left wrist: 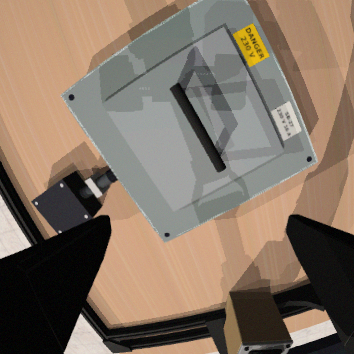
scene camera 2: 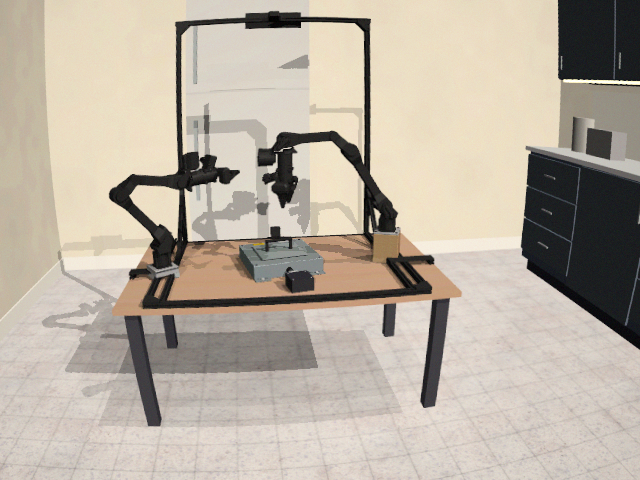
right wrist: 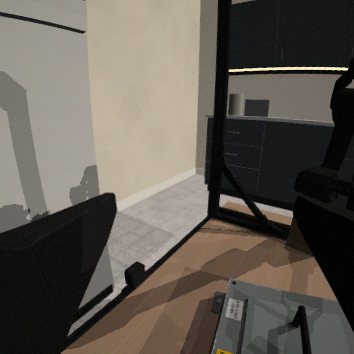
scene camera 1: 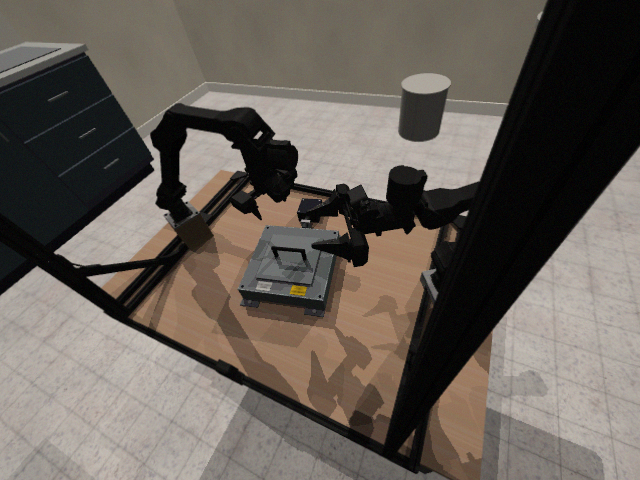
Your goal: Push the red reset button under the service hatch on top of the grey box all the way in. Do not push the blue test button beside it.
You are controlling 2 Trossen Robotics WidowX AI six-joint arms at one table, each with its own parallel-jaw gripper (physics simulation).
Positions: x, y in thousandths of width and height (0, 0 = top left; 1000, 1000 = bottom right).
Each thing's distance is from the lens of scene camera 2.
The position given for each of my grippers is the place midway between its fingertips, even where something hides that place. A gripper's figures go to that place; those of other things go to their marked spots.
my left gripper (scene camera 2: 446, 428): 189 cm
service hatch (scene camera 2: 416, 524): 194 cm
grey box (scene camera 2: 466, 564): 186 cm
